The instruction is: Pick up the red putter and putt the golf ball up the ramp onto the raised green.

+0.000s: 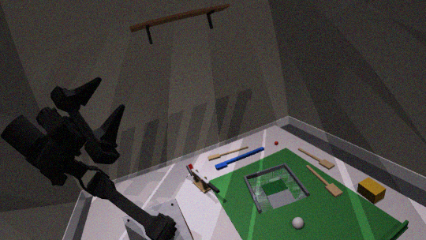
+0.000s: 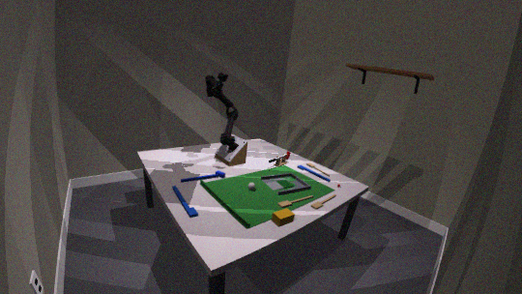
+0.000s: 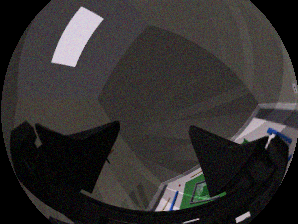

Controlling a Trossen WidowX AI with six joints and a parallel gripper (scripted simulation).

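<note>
Now: the red putter 140 mm ahead of my gripper tip, 460 mm to the left of it and 560 mm below it. Round my gripper tip: white golf ball: 380 mm ahead, 20 mm to the left, 590 mm below; then wooden stand: 140 mm ahead, 480 mm to the left, 580 mm below; then green mat: 420 mm ahead, 140 mm to the left, 610 mm below.
</note>
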